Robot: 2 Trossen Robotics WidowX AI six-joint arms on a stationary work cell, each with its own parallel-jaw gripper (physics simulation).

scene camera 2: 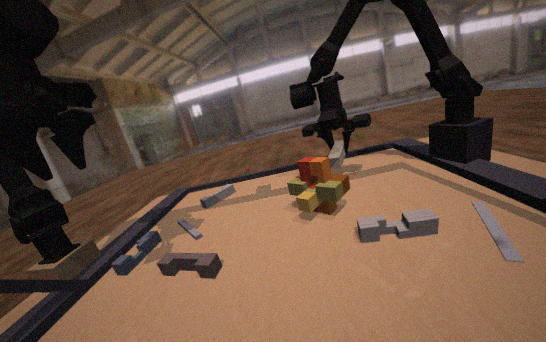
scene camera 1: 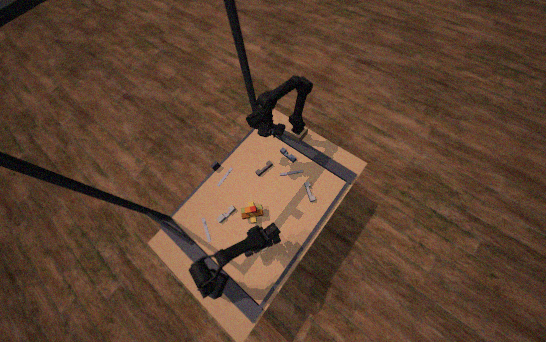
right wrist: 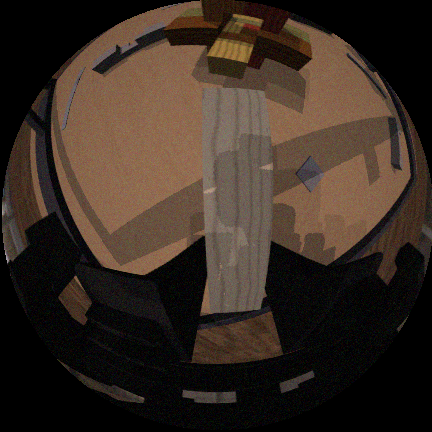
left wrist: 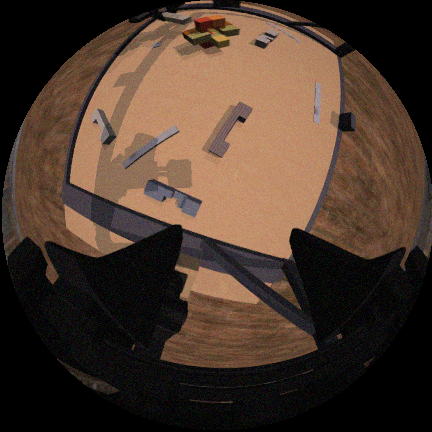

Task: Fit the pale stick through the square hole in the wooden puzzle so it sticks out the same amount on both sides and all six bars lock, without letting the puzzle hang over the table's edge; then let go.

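Frame: origin at the left arm's base, x ahead, y left, z up, level; millimetres.
Where they show: left gripper, fingertip midpoint: [scene camera 2: 68, 173] [left wrist: 238, 233]; right gripper, fingertip midpoint: [right wrist: 231, 242]; left arm's base, link origin: [scene camera 2: 60, 254] [scene camera 1: 297, 129] [left wrist: 171, 279]; right arm's base, link origin: [scene camera 2: 459, 121] [scene camera 1: 210, 284].
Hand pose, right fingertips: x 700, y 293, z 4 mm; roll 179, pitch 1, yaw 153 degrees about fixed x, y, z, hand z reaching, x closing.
Observation:
Each offset is from my right fingertips to the centre of the thing.
The wooden puzzle @(108 mm back, 159 mm right, 9 mm down) [scene camera 1: 252, 211] [scene camera 2: 330, 191] [left wrist: 204, 23] [right wrist: 230, 52], of red, orange, olive and yellow bars, stands on the table. My right gripper [scene camera 2: 338, 147] [right wrist: 231, 242] is shut on the pale stick @(12 mm back, 26 mm right, 11 mm up) [scene camera 2: 337, 153] [left wrist: 176, 18] [right wrist: 237, 200], behind the puzzle in scene camera 2. The stick's far end points towards the puzzle, with a strip of table showing between them in the right wrist view. The exact gap and the hole's line-up cannot be told. My left gripper [scene camera 2: 65, 172] [left wrist: 238, 233] is open and empty, far from the puzzle by the table's other end.
A light grey notched bar @(9 mm ahead, 296 mm right, 54 mm down) [scene camera 1: 227, 214] [scene camera 2: 420, 223] lies beside the puzzle. A small blue-grey piece @(106 mm back, 2 mm left, 68 mm down) [right wrist: 310, 174] lies right of the stick. A brown notched bar @(360 mm back, 308 mm right, 54 mm down) [scene camera 2: 190, 263] [left wrist: 229, 131], a blue notched bar @(530 mm back, 243 mm right, 54 mm down) [left wrist: 172, 197] and thin grey strips [scene camera 2: 495, 232] [left wrist: 151, 146] lie farther off. Dark rails edge the table.

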